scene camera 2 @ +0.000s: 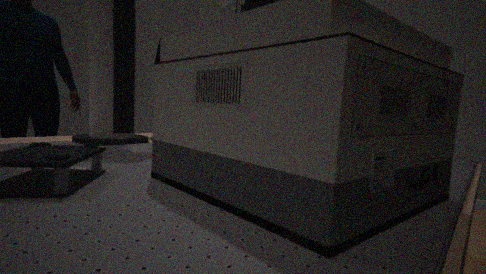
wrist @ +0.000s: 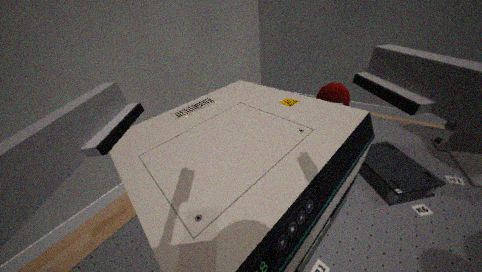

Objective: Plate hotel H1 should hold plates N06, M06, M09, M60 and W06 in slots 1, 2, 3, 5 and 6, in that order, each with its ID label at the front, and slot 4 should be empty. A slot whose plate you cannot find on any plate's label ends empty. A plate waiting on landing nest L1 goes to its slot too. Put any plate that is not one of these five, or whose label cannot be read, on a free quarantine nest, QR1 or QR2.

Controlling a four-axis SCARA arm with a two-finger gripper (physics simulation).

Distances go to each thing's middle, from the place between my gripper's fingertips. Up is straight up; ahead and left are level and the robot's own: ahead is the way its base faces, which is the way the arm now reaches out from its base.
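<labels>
Large pale instrument (scene camera 2: 299, 102): 280 mm below my hand, 100 mm to the right of it, 120 mm ahead of it.
</labels>
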